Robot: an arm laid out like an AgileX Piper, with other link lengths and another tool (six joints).
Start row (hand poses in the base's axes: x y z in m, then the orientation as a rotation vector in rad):
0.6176, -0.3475, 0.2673, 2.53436, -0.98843, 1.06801
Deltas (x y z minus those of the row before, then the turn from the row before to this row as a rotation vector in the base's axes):
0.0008, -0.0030, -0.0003, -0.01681, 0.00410, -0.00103
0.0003, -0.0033, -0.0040, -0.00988, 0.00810, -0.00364
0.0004, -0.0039, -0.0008, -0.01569, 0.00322, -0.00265
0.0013, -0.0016, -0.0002, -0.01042, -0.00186, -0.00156
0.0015, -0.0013, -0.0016, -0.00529, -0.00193, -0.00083
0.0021, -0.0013, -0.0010, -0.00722, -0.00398, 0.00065
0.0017, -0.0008, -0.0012, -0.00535, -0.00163, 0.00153
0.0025, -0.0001, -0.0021, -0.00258, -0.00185, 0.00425
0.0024, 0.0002, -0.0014, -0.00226, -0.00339, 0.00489
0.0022, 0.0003, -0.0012, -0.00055, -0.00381, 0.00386
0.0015, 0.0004, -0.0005, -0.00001, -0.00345, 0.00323
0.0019, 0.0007, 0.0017, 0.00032, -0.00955, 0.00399
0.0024, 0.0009, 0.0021, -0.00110, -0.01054, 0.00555
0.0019, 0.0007, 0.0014, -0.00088, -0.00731, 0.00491
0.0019, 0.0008, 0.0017, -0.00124, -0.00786, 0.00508
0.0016, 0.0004, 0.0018, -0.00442, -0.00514, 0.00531
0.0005, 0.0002, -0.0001, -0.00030, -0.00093, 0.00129
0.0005, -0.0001, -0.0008, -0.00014, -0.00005, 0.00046
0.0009, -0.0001, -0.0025, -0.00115, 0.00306, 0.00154
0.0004, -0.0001, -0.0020, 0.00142, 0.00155, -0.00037
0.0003, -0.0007, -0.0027, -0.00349, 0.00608, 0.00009
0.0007, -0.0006, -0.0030, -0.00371, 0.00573, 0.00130
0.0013, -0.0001, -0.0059, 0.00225, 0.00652, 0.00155
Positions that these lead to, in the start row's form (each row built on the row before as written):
0.6184, -0.3505, 0.2670, 2.52143, -0.97549, 1.06592
0.6187, -0.3538, 0.2630, 2.51319, -0.96991, 1.05608
0.6191, -0.3577, 0.2622, 2.49961, -0.96009, 1.05446
0.6204, -0.3593, 0.2620, 2.48956, -0.95447, 1.05880
0.6219, -0.3606, 0.2604, 2.48413, -0.95195, 1.06229
0.6240, -0.3619, 0.2594, 2.47761, -0.94685, 1.06939
0.6257, -0.3627, 0.2582, 2.47394, -0.94150, 1.07319
0.6282, -0.3628, 0.2561, 2.47439, -0.93523, 1.07755
0.6306, -0.3626, 0.2547, 2.47506, -0.92891, 1.08410
0.6328, -0.3623, 0.2535, 2.47620, -0.92518, 1.09053
0.6343, -0.3619, 0.2530, 2.47742, -0.92248, 1.09617
0.6362, -0.3612, 0.2547, 2.47744, -0.92088, 1.11016
0.6386, -0.3603, 0.2568, 2.47706, -0.91664, 1.12625
0.6405, -0.3596, 0.2582, 2.47743, -0.91238, 1.13777
0.6424, -0.3588, 0.2599, 2.47740, -0.90776, 1.15015
0.6440, -0.3584, 0.2617, 2.47595, -0.89960, 1.15951
0.6445, -0.3582, 0.2616, 2.47632, -0.89815, 1.16122
0.6450, -0.3583, 0.2608, 2.47653, -0.89753, 1.16146
0.6459, -0.3584, 0.2583, 2.47785, -0.89404, 1.15805
0.6463, -0.3585, 0.2563, 2.47926, -0.89517, 1.15562
0.6466, -0.3592, 0.2536, 2.47875, -0.89066, 1.14809
0.6473, -0.3598, 0.2506, 2.47879, -0.88470, 1.14146
0.6486, -0.3599, 0.2447, 2.48401, -0.88291, 1.13286

